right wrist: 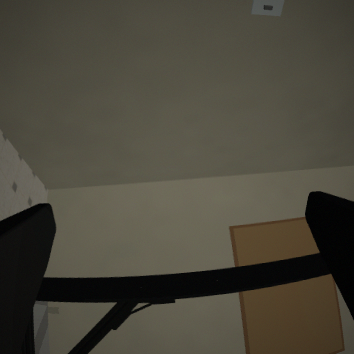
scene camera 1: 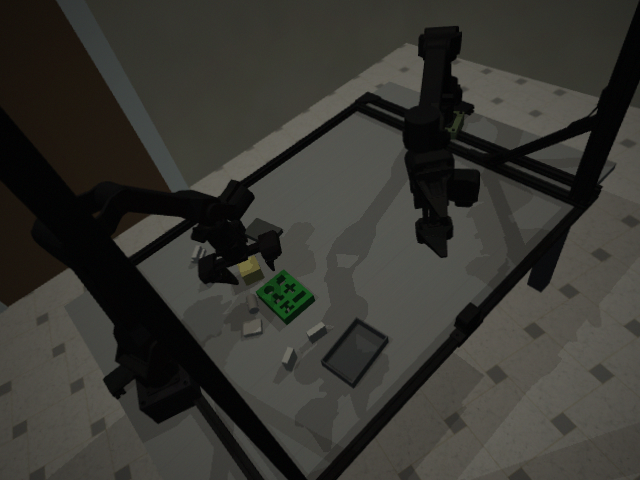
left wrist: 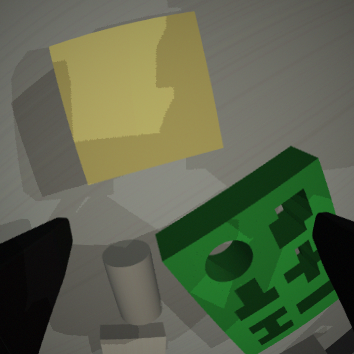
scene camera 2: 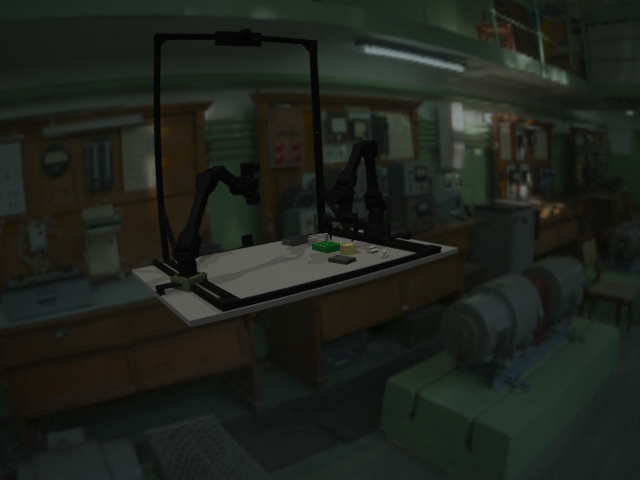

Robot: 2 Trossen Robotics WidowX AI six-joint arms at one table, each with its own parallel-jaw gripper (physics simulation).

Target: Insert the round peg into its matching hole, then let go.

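Note:
The light grey round peg [scene camera 1: 252, 303] [left wrist: 133, 285] lies on its side beside the green board [scene camera 1: 289, 316] [scene camera 2: 324, 248] [left wrist: 206, 296]. The board's round hole [scene camera 1: 269, 289] [left wrist: 229, 261] is near the corner closest to the peg and shows no peg in it. My left gripper [scene camera 1: 254, 275] [left wrist: 196, 229] is open and empty above the table. In the left wrist view the peg and the round hole show between its fingers, lower than the fingertips. My right gripper [scene camera 1: 444, 235] [right wrist: 182, 211] is open and empty, raised far from the board.
A yellow block [scene camera 1: 250, 272] [scene camera 2: 346, 249] [left wrist: 140, 90] stands close to the board, near the left gripper. A pale block [scene camera 1: 252, 327] lies near the peg. Two more pale blocks [scene camera 1: 316, 332] [scene camera 1: 288, 357] lie near the dark tray [scene camera 1: 337, 374]. A dark flat piece [scene camera 1: 264, 226] lies behind the left gripper.

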